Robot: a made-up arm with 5 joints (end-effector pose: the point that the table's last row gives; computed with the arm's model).
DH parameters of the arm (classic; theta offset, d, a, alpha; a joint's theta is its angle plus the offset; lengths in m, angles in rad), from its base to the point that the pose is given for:
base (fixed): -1.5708 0.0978 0 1.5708
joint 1: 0 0.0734 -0.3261 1.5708
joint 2: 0 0.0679 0.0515 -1.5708
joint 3: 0 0.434 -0.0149 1.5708
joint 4: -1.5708 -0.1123 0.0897 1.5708
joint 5: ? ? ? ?
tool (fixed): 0 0.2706 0 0
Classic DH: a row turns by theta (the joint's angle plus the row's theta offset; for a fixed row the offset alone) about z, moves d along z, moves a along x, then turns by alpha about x.
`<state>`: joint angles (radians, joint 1 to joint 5).
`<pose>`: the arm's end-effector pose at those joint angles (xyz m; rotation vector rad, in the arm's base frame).
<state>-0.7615 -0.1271 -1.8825 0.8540 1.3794</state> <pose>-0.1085 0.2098 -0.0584 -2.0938 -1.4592 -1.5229</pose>
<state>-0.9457 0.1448 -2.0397 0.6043 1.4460</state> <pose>-0.1538 0.2051 0.0327 -2.2503 -0.6738 -1.6674</pose>
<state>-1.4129 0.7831 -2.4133 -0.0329 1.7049</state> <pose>-0.3592 0.0814 0.2219 -2.5152 1.0928 -1.3063</pose>
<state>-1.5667 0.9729 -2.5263 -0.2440 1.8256</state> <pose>-0.4474 0.0231 0.3048 2.5449 -1.4410 0.9695</pose>
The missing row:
joint 5: 0 0.1906 -0.1095 1.5708
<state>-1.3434 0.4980 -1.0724 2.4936 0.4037</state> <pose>-0.6590 0.0616 0.1615 -0.8857 -2.2031 0.9164</pose>
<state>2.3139 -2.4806 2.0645 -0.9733 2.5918</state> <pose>0.4278 -0.4876 0.1327 1.9434 1.3275 -0.0747</pose>
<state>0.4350 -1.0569 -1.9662 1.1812 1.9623</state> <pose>-0.0845 0.0342 -0.3102 -0.7950 -2.4863 -0.2361</pose>
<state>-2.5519 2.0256 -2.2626 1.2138 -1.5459</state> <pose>-0.1312 -0.6575 0.3919 0.4281 -1.9994 1.2565</pose>
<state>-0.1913 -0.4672 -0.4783 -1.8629 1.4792</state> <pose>-0.7571 0.0333 0.3956 -1.0699 0.1765 1.9775</pose>
